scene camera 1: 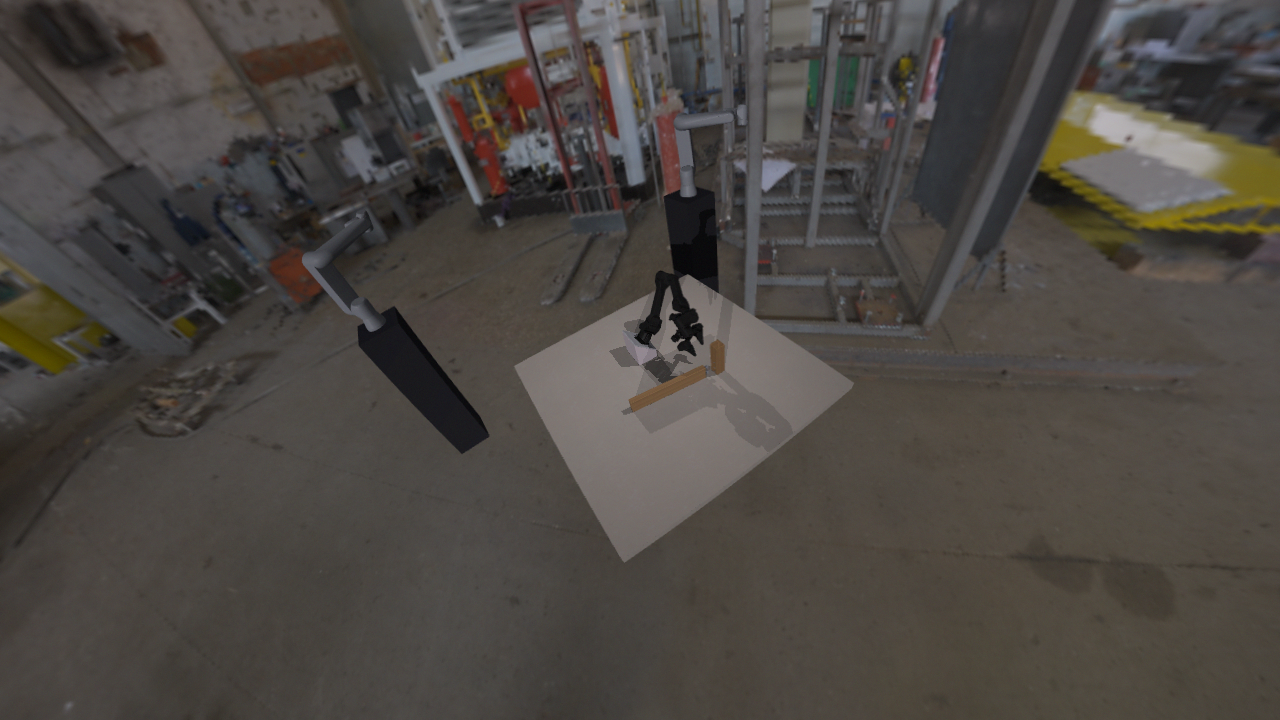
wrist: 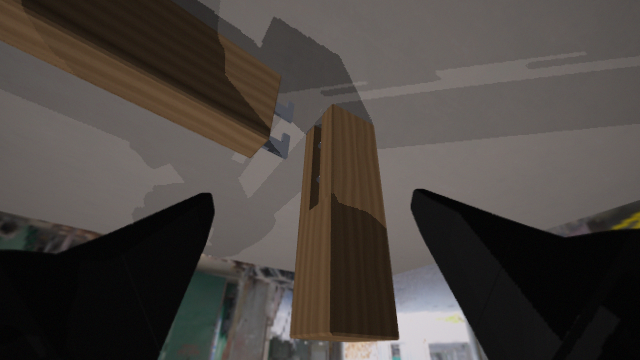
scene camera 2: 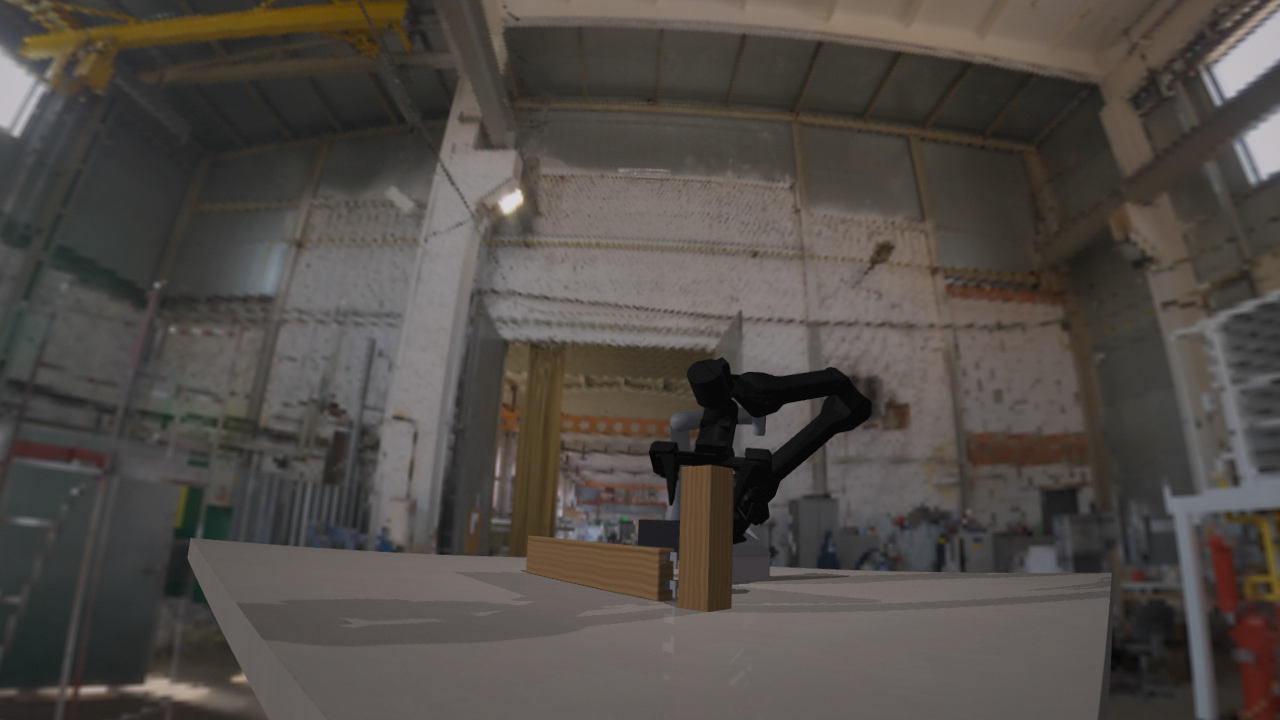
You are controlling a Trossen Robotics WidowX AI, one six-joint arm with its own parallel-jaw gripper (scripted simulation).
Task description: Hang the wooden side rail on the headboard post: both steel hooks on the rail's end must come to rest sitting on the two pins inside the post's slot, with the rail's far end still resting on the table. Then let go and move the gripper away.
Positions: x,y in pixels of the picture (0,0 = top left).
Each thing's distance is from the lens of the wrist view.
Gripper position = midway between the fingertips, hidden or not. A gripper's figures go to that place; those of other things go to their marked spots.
gripper (wrist: pixel 315 200): 12 cm
wooden side rail (wrist: pixel 176 66): 18 cm
